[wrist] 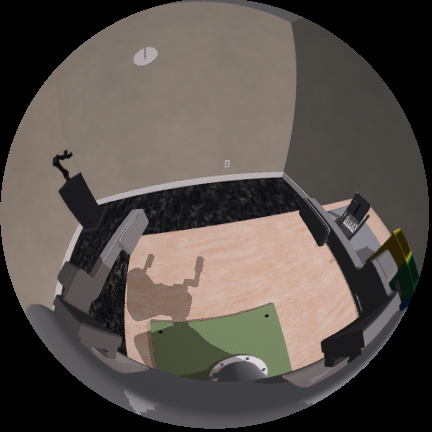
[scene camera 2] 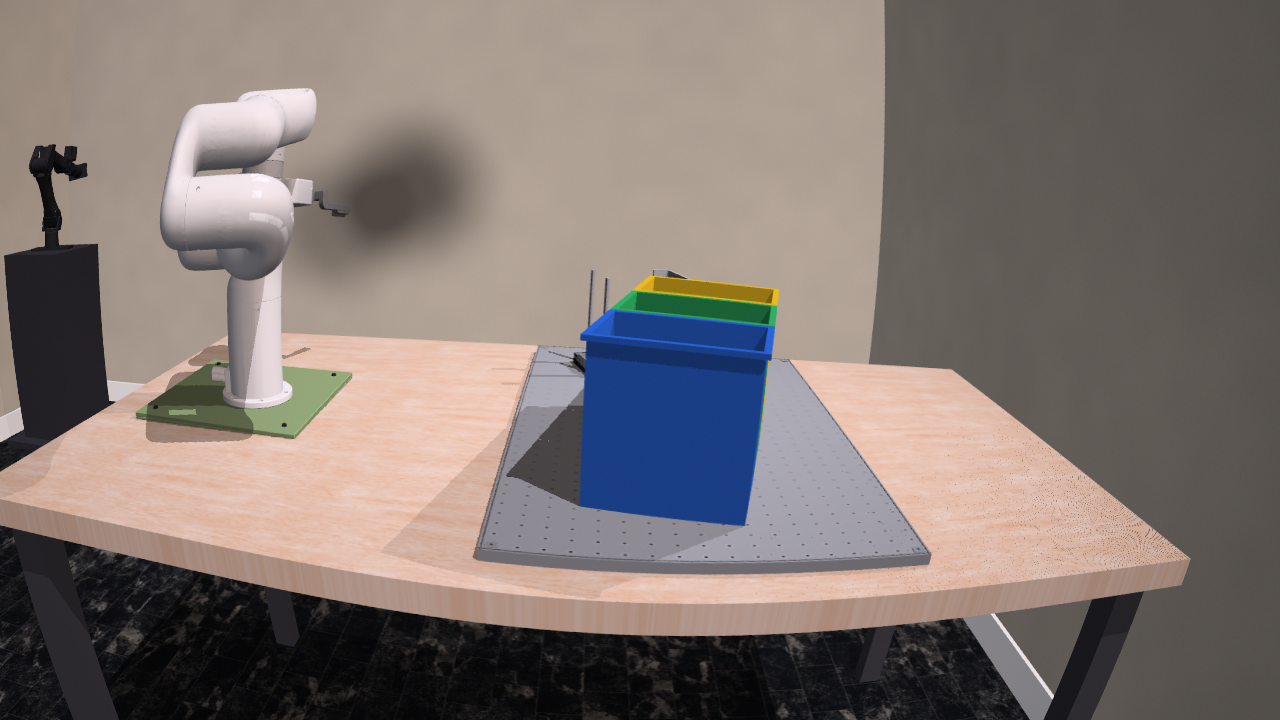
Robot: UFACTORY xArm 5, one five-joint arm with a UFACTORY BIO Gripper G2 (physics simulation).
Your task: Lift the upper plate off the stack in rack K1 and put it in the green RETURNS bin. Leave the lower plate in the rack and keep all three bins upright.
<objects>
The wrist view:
my gripper: 221, 209
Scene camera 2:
green bin: 636, 301
yellow bin: 656, 284
blue bin: 672, 406
</objects>
